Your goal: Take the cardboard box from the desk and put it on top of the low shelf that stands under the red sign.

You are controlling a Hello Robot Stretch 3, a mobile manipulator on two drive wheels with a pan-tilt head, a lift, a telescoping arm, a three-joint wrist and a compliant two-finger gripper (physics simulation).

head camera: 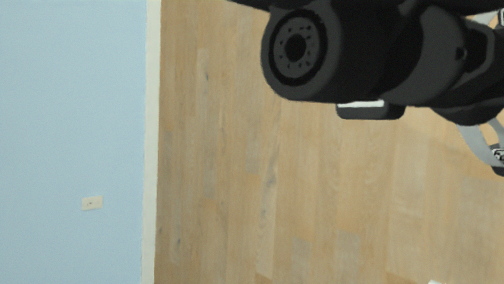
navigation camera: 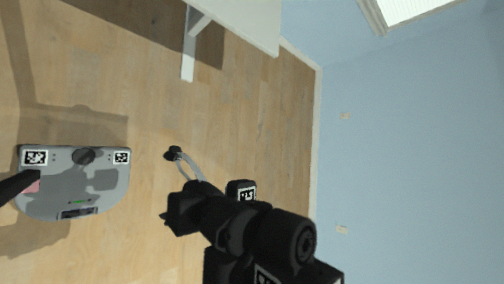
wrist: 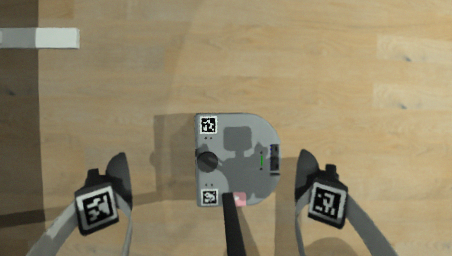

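Pixels of known places: gripper, between the fingertips: [navigation camera: 169,183]; robot's base, origin of its link: [navigation camera: 84,155].
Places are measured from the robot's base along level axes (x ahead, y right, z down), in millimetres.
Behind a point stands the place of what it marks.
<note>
The desk [navigation camera: 245,20] @(x 551, y 416, z -721 mm) shows in part at the top of the navigation view, a pale top with a white leg [navigation camera: 188,65] [wrist: 57,38] beneath it. The cardboard box, the low shelf and the red sign do not show in these views. My gripper [wrist: 214,171] @(x -21, y 141, z -818 mm) [navigation camera: 169,185] @(x -21, y 141, z -818 mm) is open, its two fingers wide apart with nothing held between them. It hangs high above my own base and the floor, away from the desk. In the head view one finger is partly cut off at the right edge.
My grey base [navigation camera: 107,200] @(x -200, y 92, z -160 mm) [wrist: 250,120] stands on the wooden floor [head camera: 225,200] @(x 444, y 1545, z -1 mm) below the gripper. A blue wall [head camera: 70,100] @(x -57, y 2211, z -519 mm) [navigation camera: 410,150] @(x 121, y 2219, z -978 mm) with a white skirting runs beside the floor. It carries outlets [head camera: 92,203] [navigation camera: 341,229]. A window [navigation camera: 415,10] @(x 1211, y 1862, z -1037 mm) is at the top right of the navigation view.
</note>
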